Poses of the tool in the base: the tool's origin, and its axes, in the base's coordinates. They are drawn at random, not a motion.
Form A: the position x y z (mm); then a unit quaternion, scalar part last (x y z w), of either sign.
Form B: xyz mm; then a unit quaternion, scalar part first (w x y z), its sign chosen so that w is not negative. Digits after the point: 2 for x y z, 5 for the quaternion.
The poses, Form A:
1: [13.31 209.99 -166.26 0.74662 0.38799 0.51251 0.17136]
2: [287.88 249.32 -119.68 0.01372 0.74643 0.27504 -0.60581]
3: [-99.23 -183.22 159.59 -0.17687 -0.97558 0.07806 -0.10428]
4: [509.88 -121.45 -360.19 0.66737 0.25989 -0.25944 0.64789]
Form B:
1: [13.31 209.99 -166.26 0.17136 0.74662 0.38799 0.51251]
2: [287.88 249.32 -119.68 0.60581 -0.01372 -0.74643 -0.27504]
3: [-99.23 -183.22 159.59 0.10428 0.17687 0.97558 -0.07806]
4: [509.88 -121.45 -360.19 0.64789 0.66737 0.25989 -0.25944]
